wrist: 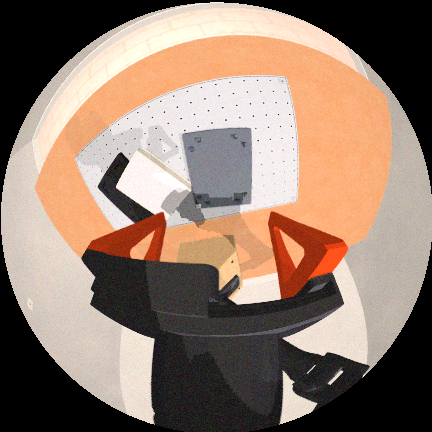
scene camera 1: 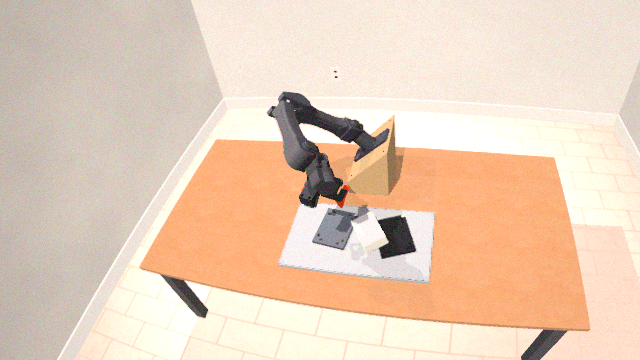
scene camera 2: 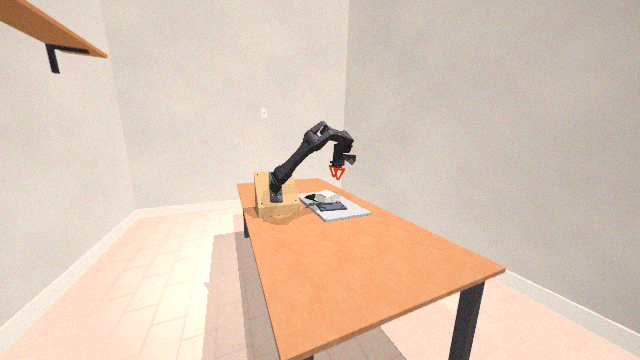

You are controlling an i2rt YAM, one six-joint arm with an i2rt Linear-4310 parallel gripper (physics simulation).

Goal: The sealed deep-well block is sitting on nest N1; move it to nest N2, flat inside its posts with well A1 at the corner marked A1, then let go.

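Frame: origin at the arm's base, x left, y back, z up, level; centimetres.
Seen in the pictures: gripper, fingertip midpoint: (wrist: pixel 216 216) (scene camera 1: pixel 328 202) (scene camera 2: pixel 335 178); arm's base, link origin: (scene camera 1: pixel 372 146) (scene camera 2: pixel 275 186).
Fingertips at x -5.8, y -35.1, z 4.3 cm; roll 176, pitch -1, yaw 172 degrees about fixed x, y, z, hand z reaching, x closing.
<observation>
Pixels of each thing's middle, then the offset from my fingertips to it. Level surfaces: height alone.
- white deep-well block, body centre: (wrist: pixel 152 183) (scene camera 1: pixel 369 231) (scene camera 2: pixel 325 196) dx +12.4, dy +1.7, dz -14.6 cm
- black nest, body centre: (wrist: pixel 128 193) (scene camera 1: pixel 393 235) dx +20.7, dy +3.4, dz -16.7 cm
- grey nest, body centre: (wrist: pixel 220 170) (scene camera 1: pixel 335 227) (scene camera 2: pixel 331 205) dx -0.7, dy +2.6, dz -16.5 cm
- wooden table, surface height: dz -18.9 cm
The white deep-well block (scene camera 1: pixel 369 231) (scene camera 2: pixel 327 196) (wrist: pixel 150 181) lies askew, partly over the black nest (scene camera 1: pixel 400 237) (wrist: pixel 112 181) and partly beyond its edge towards the grey nest. I cannot tell whether it touches the board or how far it is tilted. The grey nest (scene camera 1: pixel 331 231) (scene camera 2: pixel 334 206) (wrist: pixel 220 165) holds no block, and small posts show near its corners. No nest labels or well marks are readable. My gripper (scene camera 2: pixel 337 172) (wrist: pixel 216 216) is open and empty, high above the back edge of the board, on the grey nest's side.
Both nests are on a white perforated board (scene camera 1: pixel 300 257) (scene camera 2: pixel 350 215) (wrist: pixel 272 115) on the wooden table (scene camera 1: pixel 500 240) (scene camera 2: pixel 360 260). The arm's wedge-shaped wooden base (scene camera 1: pixel 377 172) (scene camera 2: pixel 280 209) (wrist: pixel 205 250) stands behind the board. A wall shelf (scene camera 2: pixel 50 30) shows at upper left in scene camera 2.
</observation>
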